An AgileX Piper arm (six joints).
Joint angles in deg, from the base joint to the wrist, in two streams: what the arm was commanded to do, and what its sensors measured. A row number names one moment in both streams.
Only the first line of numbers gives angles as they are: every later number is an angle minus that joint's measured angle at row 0.
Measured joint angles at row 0:
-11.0, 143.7, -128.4, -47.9, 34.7, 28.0
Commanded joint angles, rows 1 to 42:
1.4, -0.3, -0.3, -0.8, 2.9, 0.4
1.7, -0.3, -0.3, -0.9, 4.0, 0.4
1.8, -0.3, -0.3, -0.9, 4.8, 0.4
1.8, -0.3, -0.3, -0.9, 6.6, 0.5
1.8, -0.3, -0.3, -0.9, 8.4, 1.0
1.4, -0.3, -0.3, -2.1, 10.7, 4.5
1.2, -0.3, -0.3, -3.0, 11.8, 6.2
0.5, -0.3, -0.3, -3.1, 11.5, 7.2
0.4, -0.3, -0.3, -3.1, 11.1, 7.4
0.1, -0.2, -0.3, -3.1, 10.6, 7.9
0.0, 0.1, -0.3, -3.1, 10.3, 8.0
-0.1, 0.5, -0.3, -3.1, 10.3, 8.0
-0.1, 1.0, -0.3, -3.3, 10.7, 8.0
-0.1, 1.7, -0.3, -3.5, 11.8, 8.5
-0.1, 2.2, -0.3, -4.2, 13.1, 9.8
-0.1, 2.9, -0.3, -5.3, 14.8, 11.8
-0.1, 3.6, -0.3, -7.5, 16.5, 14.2
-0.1, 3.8, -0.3, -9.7, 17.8, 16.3
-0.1, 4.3, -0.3, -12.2, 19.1, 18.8
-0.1, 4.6, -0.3, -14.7, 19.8, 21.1
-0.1, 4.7, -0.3, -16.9, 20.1, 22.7
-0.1, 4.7, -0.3, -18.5, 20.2, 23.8
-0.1, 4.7, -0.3, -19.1, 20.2, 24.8
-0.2, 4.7, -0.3, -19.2, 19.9, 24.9
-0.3, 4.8, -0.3, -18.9, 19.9, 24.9
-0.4, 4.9, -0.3, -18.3, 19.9, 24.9
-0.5, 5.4, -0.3, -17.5, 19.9, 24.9
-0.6, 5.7, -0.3, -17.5, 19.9, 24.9
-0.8, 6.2, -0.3, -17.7, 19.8, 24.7
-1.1, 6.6, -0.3, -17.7, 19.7, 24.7
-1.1, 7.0, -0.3, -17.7, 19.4, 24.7
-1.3, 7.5, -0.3, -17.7, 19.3, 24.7
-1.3, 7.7, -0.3, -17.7, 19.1, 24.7
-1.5, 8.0, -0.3, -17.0, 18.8, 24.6
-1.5, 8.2, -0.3, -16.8, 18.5, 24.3
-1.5, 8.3, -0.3, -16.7, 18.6, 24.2
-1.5, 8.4, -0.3, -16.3, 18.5, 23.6
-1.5, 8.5, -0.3, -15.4, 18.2, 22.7
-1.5, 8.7, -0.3, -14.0, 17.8, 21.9
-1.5, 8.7, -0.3, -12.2, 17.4, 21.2
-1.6, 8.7, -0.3, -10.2, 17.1, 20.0
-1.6, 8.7, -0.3, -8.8, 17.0, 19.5
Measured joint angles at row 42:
-1.3, 8.5, -0.2, -13.8, 17.1, 22.5
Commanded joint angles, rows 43 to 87:
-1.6, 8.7, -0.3, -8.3, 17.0, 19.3
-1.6, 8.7, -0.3, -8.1, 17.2, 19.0
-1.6, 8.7, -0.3, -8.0, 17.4, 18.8
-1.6, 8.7, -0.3, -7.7, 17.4, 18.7
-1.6, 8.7, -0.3, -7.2, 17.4, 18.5
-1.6, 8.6, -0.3, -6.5, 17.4, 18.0
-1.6, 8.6, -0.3, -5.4, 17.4, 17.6
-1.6, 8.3, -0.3, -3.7, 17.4, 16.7
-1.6, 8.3, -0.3, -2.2, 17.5, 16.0
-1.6, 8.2, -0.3, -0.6, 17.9, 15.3
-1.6, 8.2, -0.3, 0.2, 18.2, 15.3
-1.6, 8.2, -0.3, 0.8, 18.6, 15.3
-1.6, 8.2, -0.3, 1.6, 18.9, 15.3
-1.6, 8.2, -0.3, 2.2, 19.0, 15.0
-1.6, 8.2, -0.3, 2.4, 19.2, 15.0
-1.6, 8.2, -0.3, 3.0, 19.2, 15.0
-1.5, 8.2, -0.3, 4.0, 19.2, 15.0
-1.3, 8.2, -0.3, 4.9, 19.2, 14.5
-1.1, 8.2, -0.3, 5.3, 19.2, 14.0
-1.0, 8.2, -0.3, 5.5, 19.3, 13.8
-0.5, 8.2, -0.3, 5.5, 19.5, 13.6
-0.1, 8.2, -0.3, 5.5, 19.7, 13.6
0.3, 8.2, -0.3, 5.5, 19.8, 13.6
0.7, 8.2, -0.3, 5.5, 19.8, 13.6
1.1, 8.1, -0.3, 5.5, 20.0, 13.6
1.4, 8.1, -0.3, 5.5, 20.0, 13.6
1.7, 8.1, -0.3, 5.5, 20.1, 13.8
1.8, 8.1, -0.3, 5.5, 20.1, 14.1
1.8, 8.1, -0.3, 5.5, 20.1, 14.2
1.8, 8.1, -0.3, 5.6, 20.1, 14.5
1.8, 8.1, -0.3, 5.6, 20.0, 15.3
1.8, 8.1, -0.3, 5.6, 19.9, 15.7
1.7, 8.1, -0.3, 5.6, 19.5, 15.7
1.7, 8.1, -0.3, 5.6, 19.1, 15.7
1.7, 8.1, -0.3, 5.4, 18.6, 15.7
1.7, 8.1, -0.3, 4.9, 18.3, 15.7
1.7, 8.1, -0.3, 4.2, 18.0, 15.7
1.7, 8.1, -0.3, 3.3, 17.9, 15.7
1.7, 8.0, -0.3, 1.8, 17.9, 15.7
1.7, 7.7, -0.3, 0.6, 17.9, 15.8
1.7, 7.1, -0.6, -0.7, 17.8, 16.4
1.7, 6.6, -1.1, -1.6, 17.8, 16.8
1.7, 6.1, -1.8, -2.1, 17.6, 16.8
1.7, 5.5, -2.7, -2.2, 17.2, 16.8
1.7, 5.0, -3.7, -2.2, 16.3, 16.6
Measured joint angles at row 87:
1.4, 6.6, -1.5, -3.2, 19.0, 16.0
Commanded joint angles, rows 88 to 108:
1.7, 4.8, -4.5, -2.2, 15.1, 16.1
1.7, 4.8, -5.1, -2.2, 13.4, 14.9
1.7, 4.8, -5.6, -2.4, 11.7, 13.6
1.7, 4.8, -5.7, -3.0, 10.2, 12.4
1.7, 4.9, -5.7, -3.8, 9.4, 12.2
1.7, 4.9, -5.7, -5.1, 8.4, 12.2
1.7, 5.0, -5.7, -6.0, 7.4, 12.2
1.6, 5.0, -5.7, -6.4, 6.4, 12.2
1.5, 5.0, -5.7, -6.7, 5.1, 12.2
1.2, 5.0, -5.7, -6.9, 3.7, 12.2
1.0, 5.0, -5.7, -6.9, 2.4, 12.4
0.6, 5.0, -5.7, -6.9, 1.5, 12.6
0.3, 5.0, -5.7, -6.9, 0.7, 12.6
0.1, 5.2, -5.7, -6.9, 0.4, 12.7
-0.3, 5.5, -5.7, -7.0, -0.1, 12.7
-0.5, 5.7, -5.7, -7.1, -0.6, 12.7
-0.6, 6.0, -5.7, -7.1, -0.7, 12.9
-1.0, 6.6, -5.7, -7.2, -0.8, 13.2
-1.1, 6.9, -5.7, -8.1, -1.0, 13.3
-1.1, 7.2, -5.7, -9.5, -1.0, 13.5
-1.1, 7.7, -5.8, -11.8, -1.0, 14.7
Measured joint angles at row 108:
-0.5, 6.2, -5.5, -6.4, -1.2, 12.9
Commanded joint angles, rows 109 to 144:
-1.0, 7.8, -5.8, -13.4, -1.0, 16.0
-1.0, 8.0, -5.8, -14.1, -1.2, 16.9
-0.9, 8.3, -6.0, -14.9, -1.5, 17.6
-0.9, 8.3, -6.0, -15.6, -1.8, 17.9
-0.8, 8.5, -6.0, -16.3, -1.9, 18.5
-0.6, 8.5, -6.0, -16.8, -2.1, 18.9
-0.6, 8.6, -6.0, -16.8, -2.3, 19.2
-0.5, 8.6, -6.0, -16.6, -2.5, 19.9
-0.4, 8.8, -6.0, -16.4, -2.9, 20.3
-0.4, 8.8, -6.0, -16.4, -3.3, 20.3
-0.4, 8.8, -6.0, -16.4, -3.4, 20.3
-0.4, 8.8, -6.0, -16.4, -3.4, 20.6
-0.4, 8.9, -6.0, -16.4, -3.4, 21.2
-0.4, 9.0, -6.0, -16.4, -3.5, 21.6
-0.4, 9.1, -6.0, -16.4, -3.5, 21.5
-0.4, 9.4, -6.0, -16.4, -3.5, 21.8
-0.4, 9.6, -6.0, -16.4, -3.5, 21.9
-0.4, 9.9, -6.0, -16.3, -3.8, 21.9
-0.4, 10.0, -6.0, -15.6, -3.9, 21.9
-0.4, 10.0, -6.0, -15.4, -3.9, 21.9
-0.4, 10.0, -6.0, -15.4, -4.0, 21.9
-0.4, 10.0, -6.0, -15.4, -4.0, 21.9
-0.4, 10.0, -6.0, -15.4, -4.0, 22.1
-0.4, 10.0, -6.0, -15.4, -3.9, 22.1
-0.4, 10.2, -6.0, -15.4, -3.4, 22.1
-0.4, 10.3, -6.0, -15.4, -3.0, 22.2
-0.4, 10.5, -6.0, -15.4, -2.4, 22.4
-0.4, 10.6, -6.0, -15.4, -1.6, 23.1
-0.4, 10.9, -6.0, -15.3, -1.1, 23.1
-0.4, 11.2, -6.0, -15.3, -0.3, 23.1
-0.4, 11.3, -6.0, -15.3, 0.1, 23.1
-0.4, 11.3, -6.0, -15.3, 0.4, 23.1
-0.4, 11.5, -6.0, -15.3, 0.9, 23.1
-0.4, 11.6, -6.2, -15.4, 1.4, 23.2
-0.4, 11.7, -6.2, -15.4, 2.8, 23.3
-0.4, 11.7, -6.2, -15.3, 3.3, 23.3
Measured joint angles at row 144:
-0.5, 11.4, -6.0, -15.3, -0.2, 22.7
